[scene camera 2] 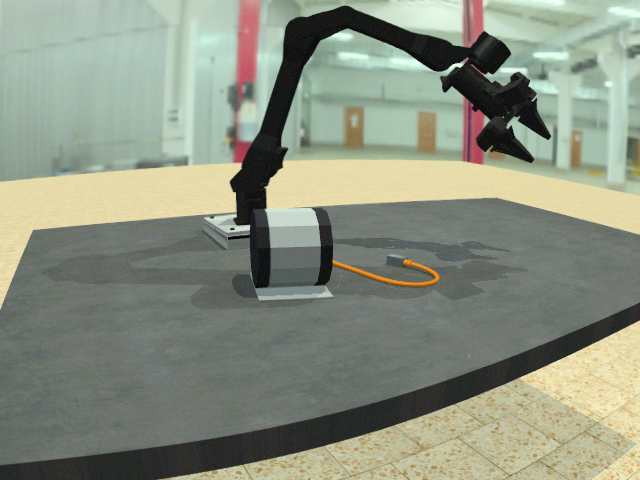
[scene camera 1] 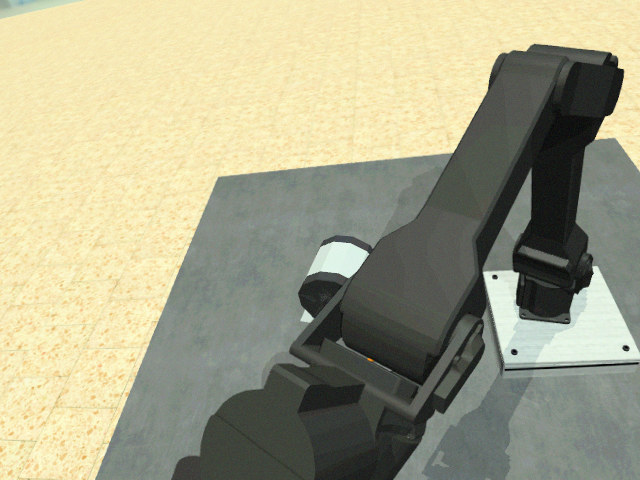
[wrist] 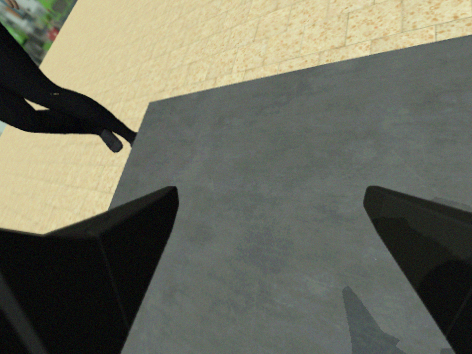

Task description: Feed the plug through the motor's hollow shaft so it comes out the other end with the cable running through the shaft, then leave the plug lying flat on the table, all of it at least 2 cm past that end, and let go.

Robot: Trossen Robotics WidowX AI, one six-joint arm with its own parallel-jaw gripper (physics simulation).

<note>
The gripper [scene camera 2: 541, 149] is open, holding nothing.
The gripper also shows in the wrist view [wrist: 270, 195].
</note>
